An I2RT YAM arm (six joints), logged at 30 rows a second.
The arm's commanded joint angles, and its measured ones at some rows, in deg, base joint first. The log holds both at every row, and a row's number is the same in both.
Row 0, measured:
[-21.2, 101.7, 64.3, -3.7, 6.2, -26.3]
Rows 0 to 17, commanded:
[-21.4, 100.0, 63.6, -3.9, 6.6, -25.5]
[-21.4, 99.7, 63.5, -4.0, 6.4, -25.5]
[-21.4, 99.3, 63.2, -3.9, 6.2, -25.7]
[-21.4, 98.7, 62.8, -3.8, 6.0, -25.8]
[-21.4, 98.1, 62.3, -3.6, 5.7, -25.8]
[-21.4, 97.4, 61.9, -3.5, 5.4, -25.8]
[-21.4, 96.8, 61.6, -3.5, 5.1, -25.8]
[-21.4, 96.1, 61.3, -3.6, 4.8, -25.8]
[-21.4, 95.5, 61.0, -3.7, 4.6, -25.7]
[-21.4, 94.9, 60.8, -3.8, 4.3, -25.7]
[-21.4, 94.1, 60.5, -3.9, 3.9, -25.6]
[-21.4, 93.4, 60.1, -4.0, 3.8, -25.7]
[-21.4, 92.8, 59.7, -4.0, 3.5, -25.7]
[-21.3, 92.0, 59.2, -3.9, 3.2, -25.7]
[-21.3, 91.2, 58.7, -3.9, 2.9, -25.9]
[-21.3, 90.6, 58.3, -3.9, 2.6, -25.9]
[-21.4, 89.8, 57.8, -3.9, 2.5, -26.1]
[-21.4, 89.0, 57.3, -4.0, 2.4, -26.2]
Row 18, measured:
[-21.2, 91.1, 58.8, -3.8, 4.0, -26.3]
